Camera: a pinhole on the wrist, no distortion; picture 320 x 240 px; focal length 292.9 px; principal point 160.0 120.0 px. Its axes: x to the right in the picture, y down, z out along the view. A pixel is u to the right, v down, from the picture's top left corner.
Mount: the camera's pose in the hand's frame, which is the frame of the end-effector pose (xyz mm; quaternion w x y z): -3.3 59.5 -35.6 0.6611 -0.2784 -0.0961 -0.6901
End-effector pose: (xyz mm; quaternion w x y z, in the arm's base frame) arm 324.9 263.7 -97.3 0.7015 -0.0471 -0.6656 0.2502
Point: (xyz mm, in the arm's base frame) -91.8 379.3 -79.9
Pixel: 212.3 90.9
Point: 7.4 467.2 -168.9
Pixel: 109.2 65.7
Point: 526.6 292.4 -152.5
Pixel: behind the camera
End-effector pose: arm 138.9 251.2 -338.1 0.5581 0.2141 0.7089 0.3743
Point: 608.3 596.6 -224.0
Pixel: 225.2 64.3
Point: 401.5 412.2 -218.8
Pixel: 230.4 9.7
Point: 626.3 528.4 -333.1
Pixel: 295.9 73.1
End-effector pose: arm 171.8 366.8 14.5 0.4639 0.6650 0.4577 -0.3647
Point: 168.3 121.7 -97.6
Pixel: outside the picture
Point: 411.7 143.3 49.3
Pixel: 90.8 30.1
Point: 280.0 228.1 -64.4
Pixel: 253.0 152.4
